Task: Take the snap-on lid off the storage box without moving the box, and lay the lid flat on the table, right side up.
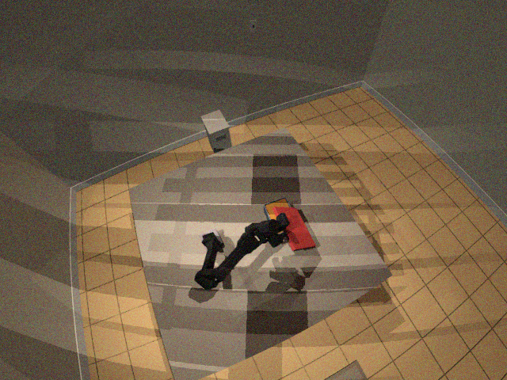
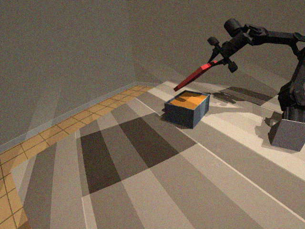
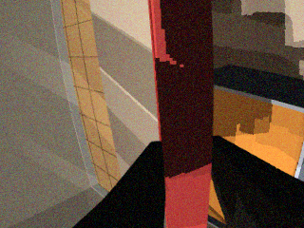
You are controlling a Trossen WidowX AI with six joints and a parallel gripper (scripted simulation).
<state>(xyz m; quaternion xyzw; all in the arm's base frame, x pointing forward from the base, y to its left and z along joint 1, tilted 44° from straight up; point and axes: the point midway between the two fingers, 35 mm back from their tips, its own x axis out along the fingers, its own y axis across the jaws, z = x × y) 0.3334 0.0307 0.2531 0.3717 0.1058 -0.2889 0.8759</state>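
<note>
The red lid lies 7 cm ahead of my gripper tip and 5 cm below it. From my gripper tip the other things lie so: blue-grey box: 5 cm ahead, 13 cm to the left, 19 cm below.
</note>
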